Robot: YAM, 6 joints.
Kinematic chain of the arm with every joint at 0, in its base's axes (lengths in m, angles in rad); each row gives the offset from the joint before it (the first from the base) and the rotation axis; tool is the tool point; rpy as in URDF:
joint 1: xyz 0 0 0.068 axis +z
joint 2: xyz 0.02 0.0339 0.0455 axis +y
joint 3: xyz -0.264 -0.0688 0 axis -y
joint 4: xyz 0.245 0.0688 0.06 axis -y
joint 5: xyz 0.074 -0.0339 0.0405 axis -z
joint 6: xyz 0.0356 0 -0.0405 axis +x
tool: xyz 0 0 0 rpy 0 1.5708 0
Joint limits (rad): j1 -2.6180..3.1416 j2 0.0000..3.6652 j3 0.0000..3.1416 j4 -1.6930..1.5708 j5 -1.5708..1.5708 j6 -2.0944..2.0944
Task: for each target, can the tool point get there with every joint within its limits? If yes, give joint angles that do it. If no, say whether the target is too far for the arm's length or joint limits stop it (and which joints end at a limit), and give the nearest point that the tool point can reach.
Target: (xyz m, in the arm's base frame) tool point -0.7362 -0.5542 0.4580
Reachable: no: too far | nearest point -0.4830 -0.3636 0.3369 | short by 0.339 m
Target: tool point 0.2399 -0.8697 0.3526
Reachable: no: too far | nearest point 0.1659 -0.6016 0.2772 | short by 0.288 m
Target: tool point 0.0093 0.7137 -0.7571
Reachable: no: too far | nearest point 0.0058 0.4414 -0.3247 | short by 0.511 m
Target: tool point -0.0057 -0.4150 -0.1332
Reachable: yes | joints -1.5720 2.8429 1.5757 -0.1914 0.1461 0.3669
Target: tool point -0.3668 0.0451 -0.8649
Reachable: no: too far | nearest point -0.2976 0.0366 -0.3767 | short by 0.493 m
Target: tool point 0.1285 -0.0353 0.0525
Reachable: yes | joints -0.4885 1.7037 0.3004 -0.4346 -0.9577 0.3396
